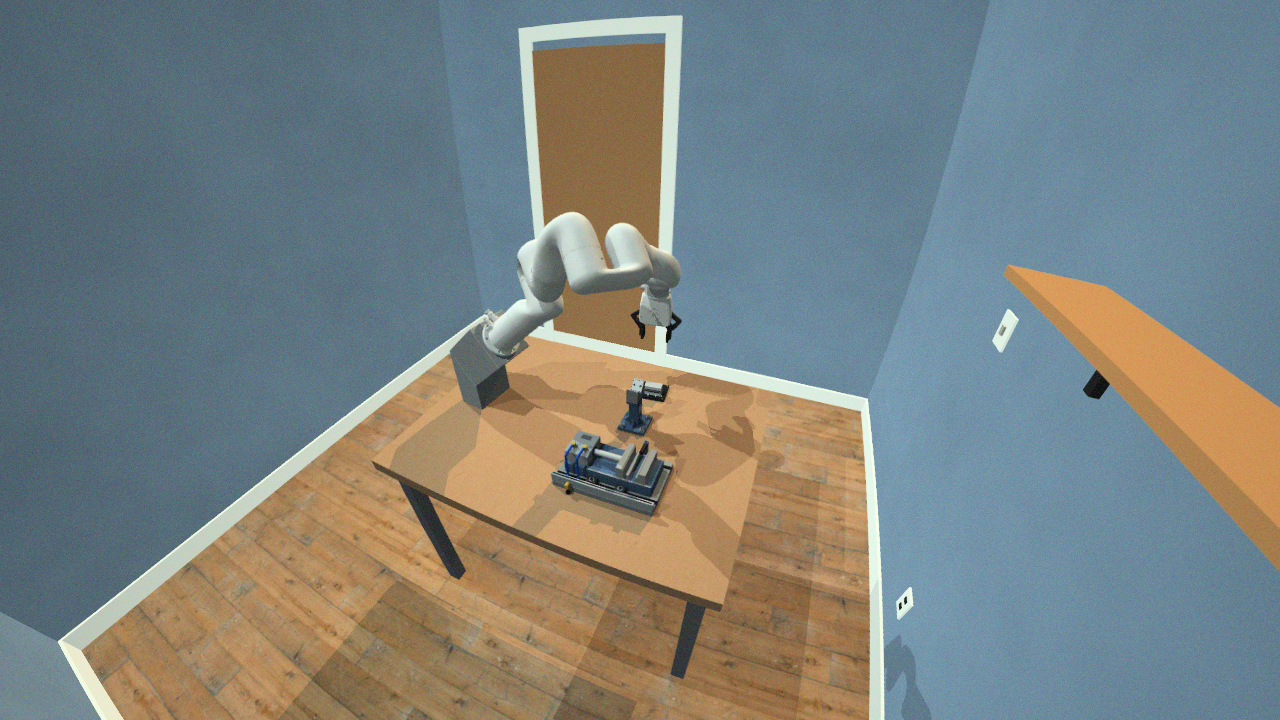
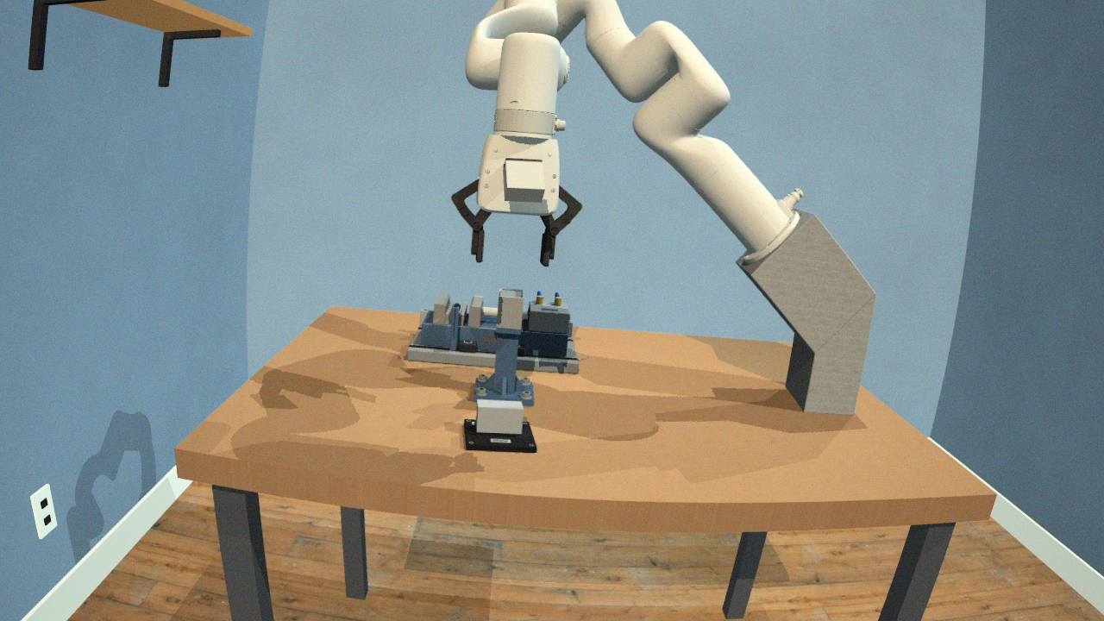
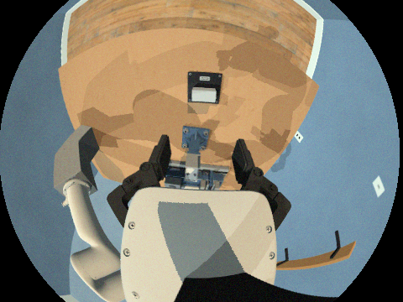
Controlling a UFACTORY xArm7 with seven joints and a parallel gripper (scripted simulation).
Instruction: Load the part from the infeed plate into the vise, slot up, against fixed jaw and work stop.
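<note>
My gripper is now 220 mm above the grey block. The rest, counted from my hand: black infeed plate: 10 mm to the left, 240 mm below; white cylinder rod: 40 mm behind, 400 mm to the right, 170 mm below; work stop: 50 mm ahead, 360 mm to the right, 160 mm below.
</note>
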